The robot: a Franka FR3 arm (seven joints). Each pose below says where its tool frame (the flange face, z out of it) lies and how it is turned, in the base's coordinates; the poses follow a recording.
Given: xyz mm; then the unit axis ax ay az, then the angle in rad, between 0 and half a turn.
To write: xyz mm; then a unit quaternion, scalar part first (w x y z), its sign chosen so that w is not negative. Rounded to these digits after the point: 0 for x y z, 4 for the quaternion.
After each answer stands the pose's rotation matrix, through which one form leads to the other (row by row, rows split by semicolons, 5 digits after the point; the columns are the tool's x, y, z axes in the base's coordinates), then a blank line. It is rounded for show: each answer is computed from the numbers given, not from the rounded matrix.
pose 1, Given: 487 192 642 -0.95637 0.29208 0.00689 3.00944
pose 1, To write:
487 192 642 0.0660 -0.9543 0.2914 0.0069
0.83003 -0.55714 0.02537; -0.55533 -0.82140 0.13003; -0.05161 -0.12201 -0.99119

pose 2, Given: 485 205 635 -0.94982 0.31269 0.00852 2.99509
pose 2, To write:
485 205 635 0.0732 -0.9473 0.3119 0.0085
0.80535 -0.59206 0.02955; -0.58957 -0.79479 0.14395; -0.06174 -0.13335 -0.98914

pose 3, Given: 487 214 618 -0.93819 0.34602 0.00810 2.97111
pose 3, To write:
487 214 618 0.0851 -0.9348 0.3448 0.0081
0.76214 -0.64594 0.04362; -0.64319 -0.74778 0.16474; -0.07379 -0.15361 -0.98537

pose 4, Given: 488 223 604 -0.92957 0.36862 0.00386 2.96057
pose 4, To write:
488 223 604 0.0904 -0.9258 0.3671 0.0038
0.73043 -0.68041 0.05925; -0.67902 -0.71412 0.17018; -0.07348 -0.16453 -0.98363

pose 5, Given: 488 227 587 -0.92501 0.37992 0.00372 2.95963
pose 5, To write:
488 227 587 0.0909 -0.9212 0.3783 0.0037
0.71368 -0.69773 0.06193; -0.69639 -0.69719 0.17019; -0.07558 -0.16459 -0.98346

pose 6, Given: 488 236 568 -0.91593 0.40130 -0.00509 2.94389
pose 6, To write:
488 236 568 0.0987 -0.9115 0.3993 -0.0051
0.68100 -0.72697 0.08806; -0.72897 -0.66157 0.17586; -0.06959 -0.18395 -0.98047

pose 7, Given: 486 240 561 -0.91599 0.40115 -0.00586 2.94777
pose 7, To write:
486 240 561 0.0968 -0.9117 0.3993 -0.0058
0.68110 -0.72689 0.08790; -0.72915 -0.66244 0.17177; -0.06663 -0.18109 -0.98121

